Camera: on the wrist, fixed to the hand. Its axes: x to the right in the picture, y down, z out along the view.
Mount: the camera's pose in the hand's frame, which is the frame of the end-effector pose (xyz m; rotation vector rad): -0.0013 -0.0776 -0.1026 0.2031 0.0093 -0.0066
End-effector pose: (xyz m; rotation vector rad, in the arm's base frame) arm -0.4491 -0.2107 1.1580 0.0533 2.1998 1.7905
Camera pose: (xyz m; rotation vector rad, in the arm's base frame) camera -0.4616 -0.3257 1.1016 0.0818 2.3777 1.5607
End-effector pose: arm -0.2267 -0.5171 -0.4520 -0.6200 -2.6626 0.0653
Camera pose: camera -0.2172 -0.5922 -0.3480 -0.5436 -2.6055 0.3256
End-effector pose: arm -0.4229 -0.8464 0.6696 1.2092 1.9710 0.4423
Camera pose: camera -0.5469 -0.8757 0.6873 1.3268 2.0660 0.2488
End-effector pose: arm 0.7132 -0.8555 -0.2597 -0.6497 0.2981 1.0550
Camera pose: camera 0.7883 -0.9462 -0.3116 -0.4729 0.4053 1.0005
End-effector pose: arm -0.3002 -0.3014 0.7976 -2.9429 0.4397 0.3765
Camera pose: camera -0.2548 -0.2456 0.9042 -2.7495 0.4413 0.2983
